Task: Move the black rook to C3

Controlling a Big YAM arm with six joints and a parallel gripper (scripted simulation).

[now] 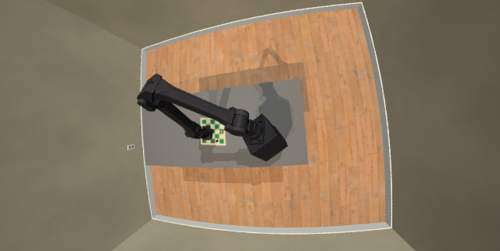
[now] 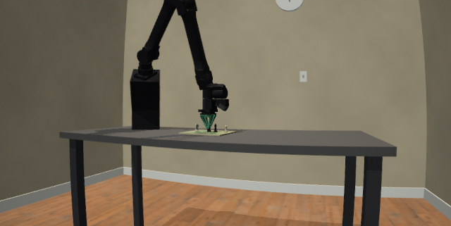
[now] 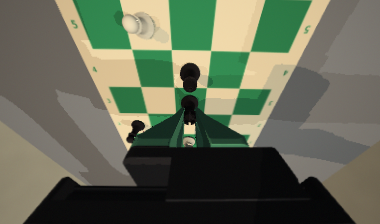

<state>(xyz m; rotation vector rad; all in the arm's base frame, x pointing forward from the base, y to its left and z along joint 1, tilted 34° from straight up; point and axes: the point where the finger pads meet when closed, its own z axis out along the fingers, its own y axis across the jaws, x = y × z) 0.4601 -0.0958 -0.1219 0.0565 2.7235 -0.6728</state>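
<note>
Right now the chessboard is 30 mm below my hand. Round my hand: black pawn: 80 mm to the left, 20 mm behind, 10 mm below.
</note>
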